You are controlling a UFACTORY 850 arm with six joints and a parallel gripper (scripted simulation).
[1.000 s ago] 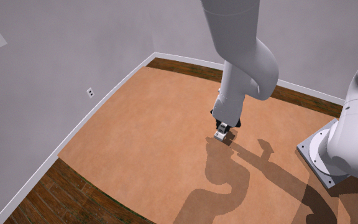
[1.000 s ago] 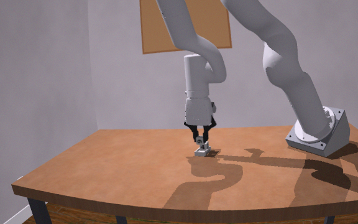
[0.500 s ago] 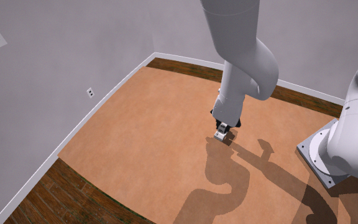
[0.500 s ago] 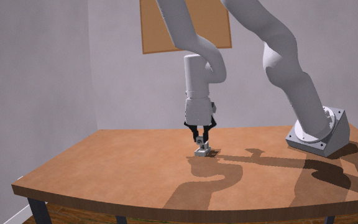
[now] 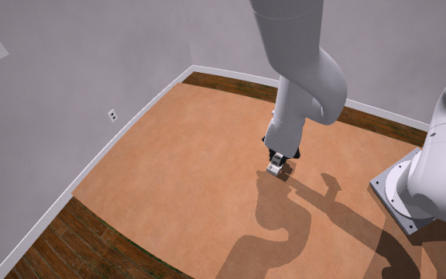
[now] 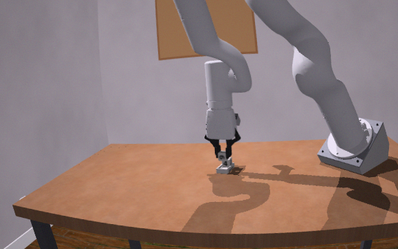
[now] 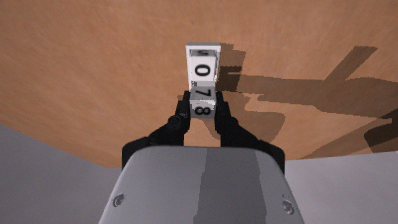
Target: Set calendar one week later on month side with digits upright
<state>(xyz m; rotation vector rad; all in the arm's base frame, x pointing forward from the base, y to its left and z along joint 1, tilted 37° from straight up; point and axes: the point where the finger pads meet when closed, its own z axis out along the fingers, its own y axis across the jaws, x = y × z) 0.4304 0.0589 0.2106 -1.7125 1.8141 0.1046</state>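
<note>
Right now the white calendar tray is 20 mm to the right of my hand and 70 mm below it.
</note>
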